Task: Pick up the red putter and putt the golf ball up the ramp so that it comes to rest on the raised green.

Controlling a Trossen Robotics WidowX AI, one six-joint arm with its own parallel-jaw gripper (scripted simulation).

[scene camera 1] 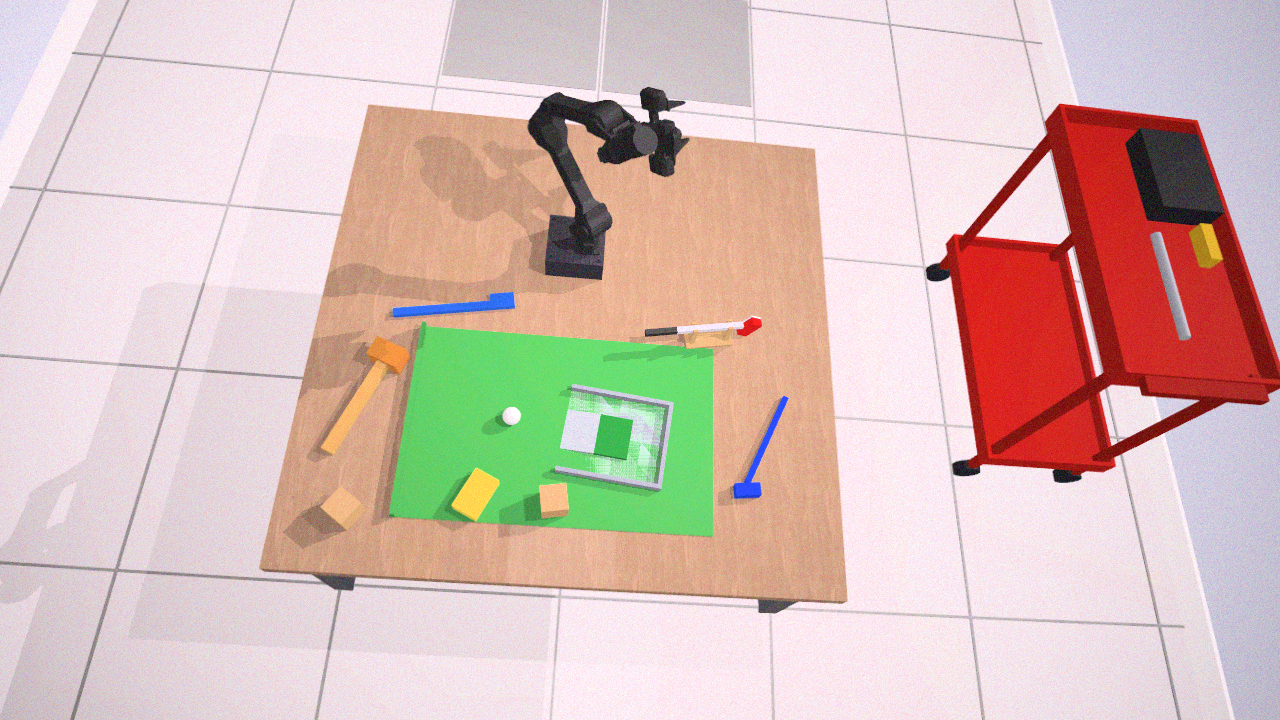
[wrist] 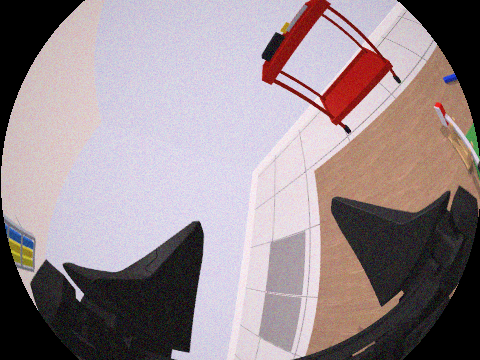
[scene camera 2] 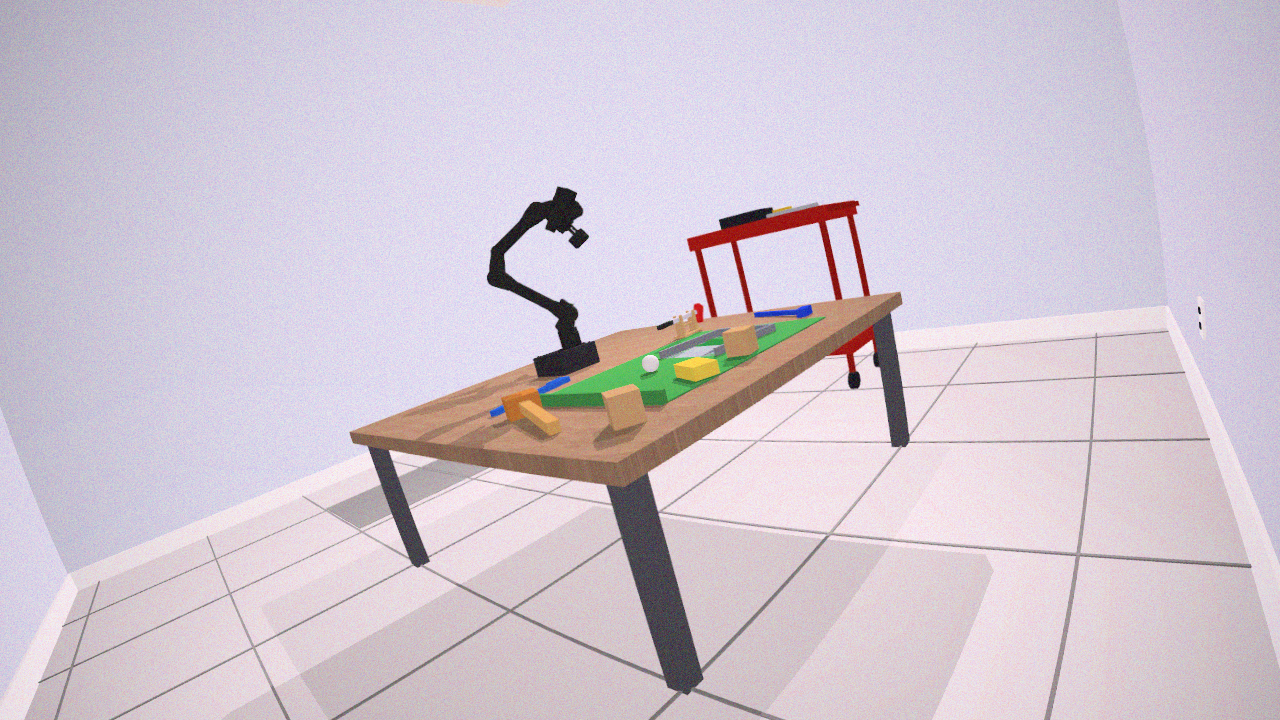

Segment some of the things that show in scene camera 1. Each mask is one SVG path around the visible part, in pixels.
My gripper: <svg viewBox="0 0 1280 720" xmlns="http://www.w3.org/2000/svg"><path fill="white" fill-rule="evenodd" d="M646 87L640 91L642 109L649 113L650 122L642 122L641 124L651 128L658 138L658 145L654 151L655 154L649 154L650 171L668 177L675 173L676 155L690 139L681 139L682 132L675 127L674 121L667 119L659 120L659 112L670 112L670 109L686 104L686 101L668 100L663 90Z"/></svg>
An orange mallet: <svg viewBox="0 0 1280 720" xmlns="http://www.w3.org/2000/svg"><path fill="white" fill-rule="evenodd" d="M407 349L379 336L376 337L366 352L369 359L375 364L322 446L325 452L334 455L387 370L389 369L401 374L411 358Z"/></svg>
A tan block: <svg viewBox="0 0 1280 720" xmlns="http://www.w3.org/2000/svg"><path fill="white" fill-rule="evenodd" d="M566 483L539 486L542 519L568 516L569 507Z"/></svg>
A tan block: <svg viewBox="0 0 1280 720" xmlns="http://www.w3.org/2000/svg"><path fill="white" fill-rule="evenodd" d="M340 486L321 508L348 530L366 508Z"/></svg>
